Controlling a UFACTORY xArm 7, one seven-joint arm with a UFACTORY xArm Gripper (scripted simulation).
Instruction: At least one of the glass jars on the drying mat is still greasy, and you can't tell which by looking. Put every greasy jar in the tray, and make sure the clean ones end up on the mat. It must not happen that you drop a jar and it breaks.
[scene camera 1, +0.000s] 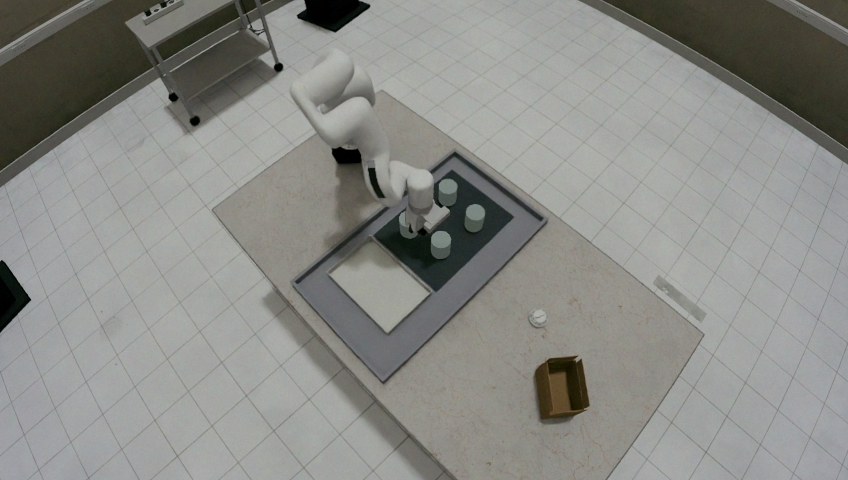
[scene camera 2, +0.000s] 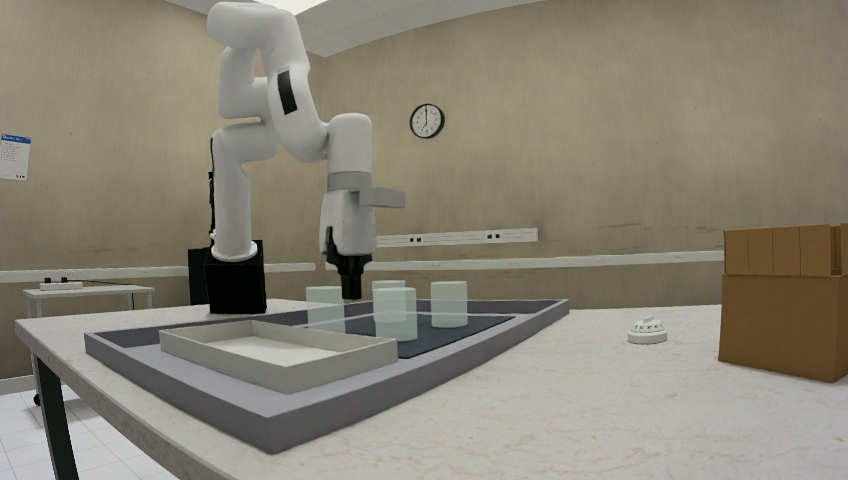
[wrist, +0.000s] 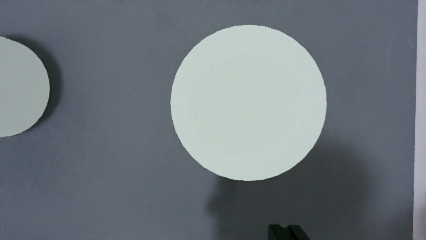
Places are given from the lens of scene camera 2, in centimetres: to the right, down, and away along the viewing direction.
my gripper (scene camera 2: 351, 299): -12, 10, 79
glass jar (scene camera 2: 325, 307): -16, 11, 79
white tray (scene camera 2: 278, 344): -22, 16, 69
white round object (scene camera 2: 650, 331): 32, 13, 58
cardboard box (scene camera 2: 777, 288): 36, 5, 36
The marked spots on the glass jar and the cardboard box are 68 cm apart.
